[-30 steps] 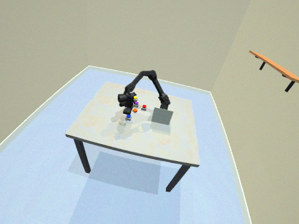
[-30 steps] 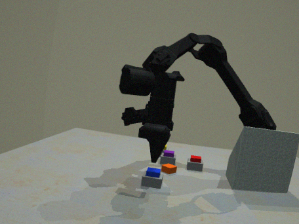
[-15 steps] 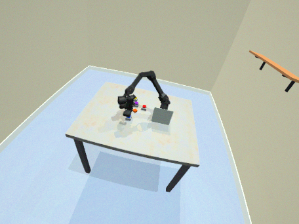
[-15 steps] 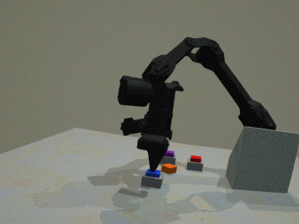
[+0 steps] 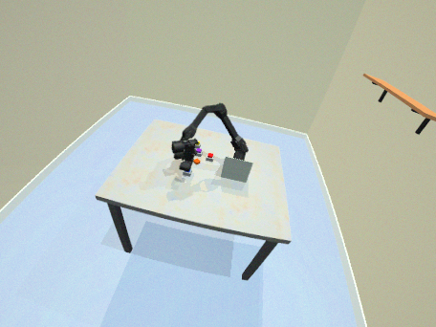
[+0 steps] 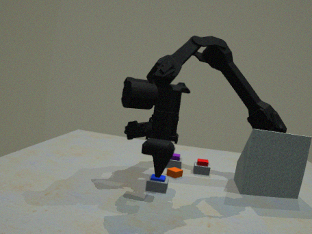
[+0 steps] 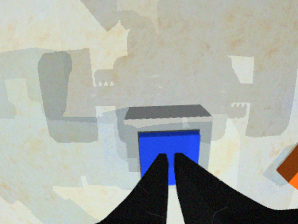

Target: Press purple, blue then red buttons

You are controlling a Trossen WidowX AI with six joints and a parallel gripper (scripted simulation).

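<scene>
My gripper tip is now 10 mm above the blue button. Round my gripper tip: orange block: 120 mm to the right, 50 mm behind, 20 mm below; then red button: 170 mm to the right, 140 mm behind; then purple button: 210 mm to the right, 50 mm behind.
</scene>
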